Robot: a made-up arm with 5 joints. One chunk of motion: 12 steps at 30 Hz.
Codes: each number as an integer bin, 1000 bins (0 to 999) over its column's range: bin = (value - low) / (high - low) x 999, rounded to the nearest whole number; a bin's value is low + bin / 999 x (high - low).
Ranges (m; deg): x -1.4..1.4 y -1.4..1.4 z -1.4..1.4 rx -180..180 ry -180..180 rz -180..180
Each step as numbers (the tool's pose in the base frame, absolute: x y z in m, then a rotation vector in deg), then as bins.
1 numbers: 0.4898 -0.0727 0.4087 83.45 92.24 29.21
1 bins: 674 474 645 731 755 581
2 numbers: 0.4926 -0.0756 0.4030 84.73 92.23 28.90
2 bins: 675 473 643 735 755 580
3 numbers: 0.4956 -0.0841 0.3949 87.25 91.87 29.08
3 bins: 676 469 640 742 754 580
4 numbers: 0.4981 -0.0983 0.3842 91.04 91.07 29.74
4 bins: 677 464 637 752 752 582
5 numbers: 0.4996 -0.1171 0.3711 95.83 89.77 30.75
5 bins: 678 458 632 765 749 585
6 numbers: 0.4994 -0.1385 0.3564 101.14 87.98 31.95
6 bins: 678 450 627 780 744 588
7 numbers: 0.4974 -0.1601 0.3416 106.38 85.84 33.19
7 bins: 677 442 621 795 738 592
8 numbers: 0.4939 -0.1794 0.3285 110.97 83.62 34.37
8 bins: 676 435 617 807 732 595
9 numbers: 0.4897 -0.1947 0.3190 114.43 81.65 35.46
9 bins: 674 430 613 817 726 598
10 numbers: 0.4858 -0.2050 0.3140 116.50 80.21 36.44
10 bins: 673 426 612 823 722 601
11 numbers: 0.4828 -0.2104 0.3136 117.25 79.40 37.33
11 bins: 672 424 611 825 720 603
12 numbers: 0.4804 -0.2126 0.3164 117.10 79.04 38.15
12 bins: 671 424 612 824 719 605
